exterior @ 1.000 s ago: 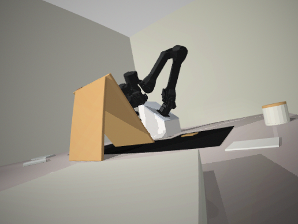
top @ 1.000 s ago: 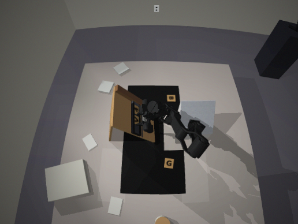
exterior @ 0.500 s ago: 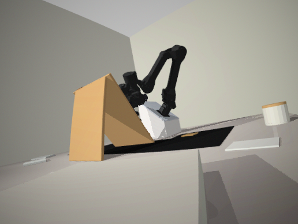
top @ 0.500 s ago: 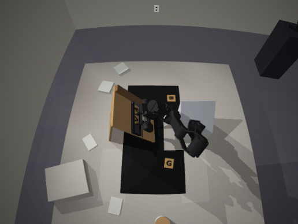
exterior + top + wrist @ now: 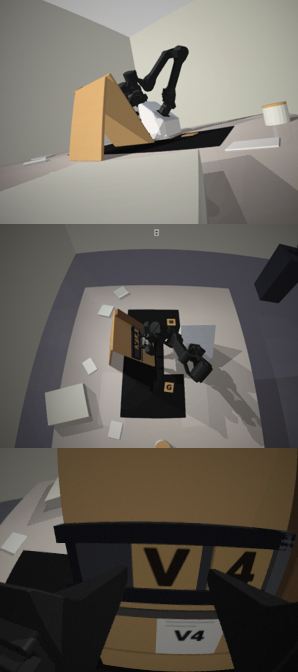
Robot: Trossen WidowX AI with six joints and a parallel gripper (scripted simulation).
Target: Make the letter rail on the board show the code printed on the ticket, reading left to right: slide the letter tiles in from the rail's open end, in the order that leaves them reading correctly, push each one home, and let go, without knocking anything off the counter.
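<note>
Now: gripper tip 10 mm short of the v tile and 10 mm above it. Also, from my gripper tip: black mat (170 mm below, 120 mm behind, 10 mm to the left); then white ticket (90 mm below, 40 mm to the right, 30 mm behind); then tile marked 4 (60 mm to the right, 20 mm ahead, 10 mm below).
</note>
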